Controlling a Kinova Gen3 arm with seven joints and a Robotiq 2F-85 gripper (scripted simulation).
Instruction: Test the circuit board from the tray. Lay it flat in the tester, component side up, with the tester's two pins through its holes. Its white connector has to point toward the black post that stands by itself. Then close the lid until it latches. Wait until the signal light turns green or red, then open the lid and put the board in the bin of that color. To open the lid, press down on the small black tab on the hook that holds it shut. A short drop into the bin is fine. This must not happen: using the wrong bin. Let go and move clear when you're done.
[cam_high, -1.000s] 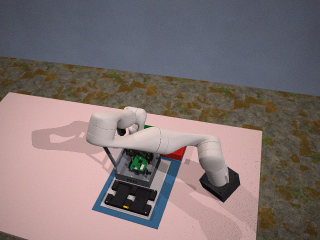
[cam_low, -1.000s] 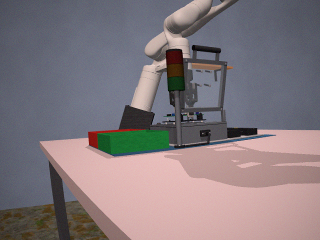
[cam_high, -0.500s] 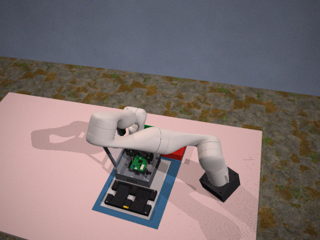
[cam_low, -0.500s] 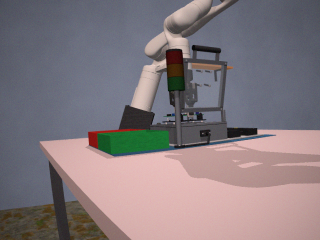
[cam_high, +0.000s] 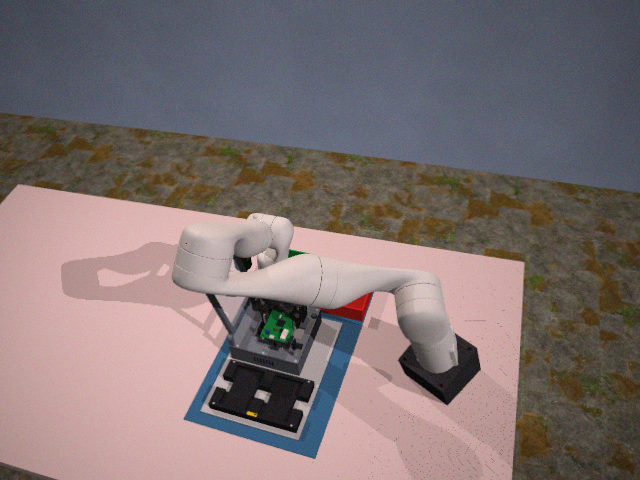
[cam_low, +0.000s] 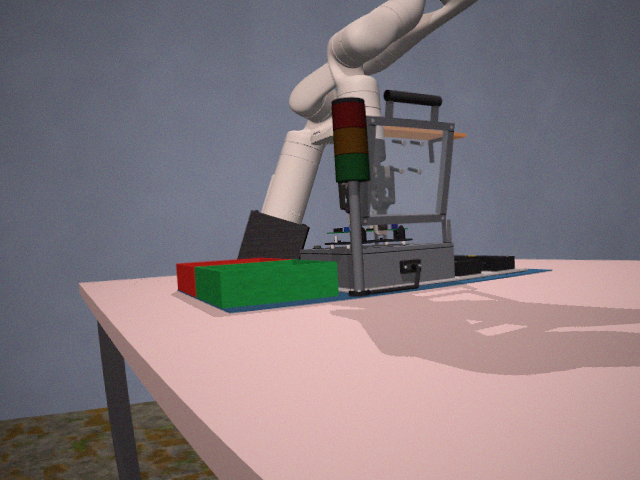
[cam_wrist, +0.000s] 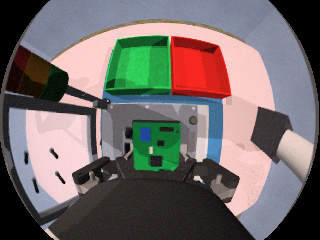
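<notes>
Right now the green circuit board is right at my hand. From my hand the other things lie so: tester lid 120 mm ahead, 100 mm above, 30 mm to the right; then green bin 210 mm to the right, 70 mm below; then red bin 180 mm to the right, 140 mm behind, 70 mm below.
</notes>
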